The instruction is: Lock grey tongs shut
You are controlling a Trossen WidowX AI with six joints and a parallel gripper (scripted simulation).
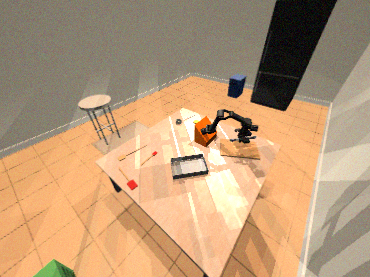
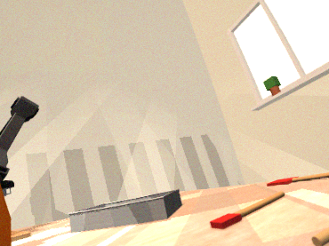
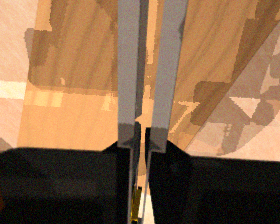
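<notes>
Right now my gripper tip is 10 cm above the wooden board, 3 cm past it and 1 cm to the left of it. The rest, counted from my gripper tip: roasting tin (49 cm ahead, 19 cm to the right, 8 cm below).
</notes>
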